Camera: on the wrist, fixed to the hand. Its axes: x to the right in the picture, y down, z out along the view.
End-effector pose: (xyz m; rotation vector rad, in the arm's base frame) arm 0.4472 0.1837 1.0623 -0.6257 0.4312 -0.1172
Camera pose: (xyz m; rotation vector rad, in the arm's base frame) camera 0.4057 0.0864 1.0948 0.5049 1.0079 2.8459
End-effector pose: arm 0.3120 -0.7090 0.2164 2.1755 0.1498 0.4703
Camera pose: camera 0.2757 -0.6225 0.1576 -0.1068 2.5160 -1.3313
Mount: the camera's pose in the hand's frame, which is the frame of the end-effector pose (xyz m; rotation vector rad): -0.0263 -0.0968 -0.0468 -0.1541 0.0703 3.1308
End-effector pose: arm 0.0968 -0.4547 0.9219 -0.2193 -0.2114 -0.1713
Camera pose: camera 0.0618 -0.5549 0.8904 -0.4528 0.4022 2.9087
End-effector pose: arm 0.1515 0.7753 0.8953 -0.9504 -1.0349 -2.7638
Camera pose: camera 0.1246 0.8176 0.7966 -0.6564 0.7272 -0.0115
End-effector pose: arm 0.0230 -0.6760 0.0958 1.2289 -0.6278 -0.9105
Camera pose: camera 0.0243 -0.6366 -0.0076 -0.7488 -1.2713 1.6733
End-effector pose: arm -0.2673 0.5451 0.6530 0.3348 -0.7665 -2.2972
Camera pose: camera -0.2790 0.6001 0.5577 -0.6027 -0.1624 0.6768
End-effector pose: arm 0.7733 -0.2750 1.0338 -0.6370 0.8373 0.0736
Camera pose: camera 0.7535 -0.3748 1.0774 -1.0762 -0.9781 -2.6571
